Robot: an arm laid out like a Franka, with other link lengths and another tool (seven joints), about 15 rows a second.
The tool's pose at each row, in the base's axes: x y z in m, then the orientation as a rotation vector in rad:
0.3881 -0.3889 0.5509 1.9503 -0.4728 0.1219
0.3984 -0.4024 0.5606 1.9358 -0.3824 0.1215
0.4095 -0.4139 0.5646 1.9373 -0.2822 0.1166
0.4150 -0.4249 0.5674 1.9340 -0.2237 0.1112
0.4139 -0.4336 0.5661 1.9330 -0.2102 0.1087
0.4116 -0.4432 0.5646 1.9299 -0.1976 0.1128
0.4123 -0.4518 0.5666 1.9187 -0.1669 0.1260
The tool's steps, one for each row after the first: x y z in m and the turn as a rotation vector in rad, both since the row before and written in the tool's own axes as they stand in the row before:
0.0160 0.0091 0.0067 -0.0205 0.0456 -0.0614
0.0139 0.0039 0.0079 -0.0038 0.0449 -0.0725
0.0075 0.0050 0.0088 -0.0055 0.0249 -0.0433
-0.0004 0.0021 0.0086 -0.0015 0.0049 -0.0106
-0.0016 0.0025 0.0095 -0.0028 0.0092 -0.0067
0.0018 0.0047 0.0073 -0.0100 0.0251 -0.0147

